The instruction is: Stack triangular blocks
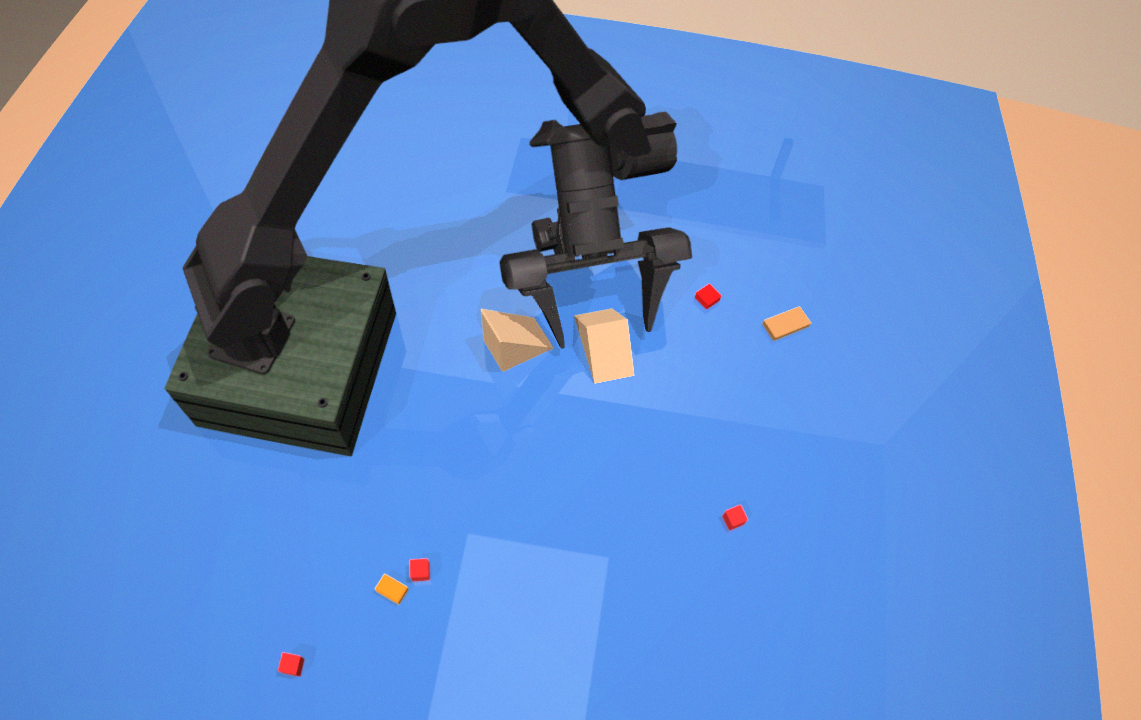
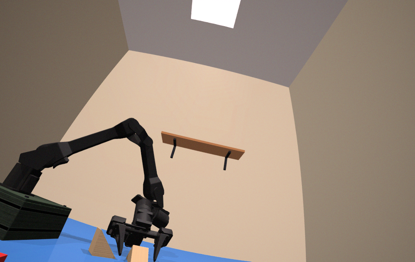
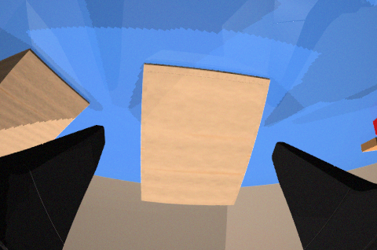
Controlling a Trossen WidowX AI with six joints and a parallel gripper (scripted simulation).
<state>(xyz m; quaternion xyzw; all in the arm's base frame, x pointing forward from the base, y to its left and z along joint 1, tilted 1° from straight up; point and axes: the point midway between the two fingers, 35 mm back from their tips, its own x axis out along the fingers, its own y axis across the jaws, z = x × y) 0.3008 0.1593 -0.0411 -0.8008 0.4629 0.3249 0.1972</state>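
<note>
The tan triangular block lies 10 cm behind my gripper tip and 4 cm to the right of it.
</note>
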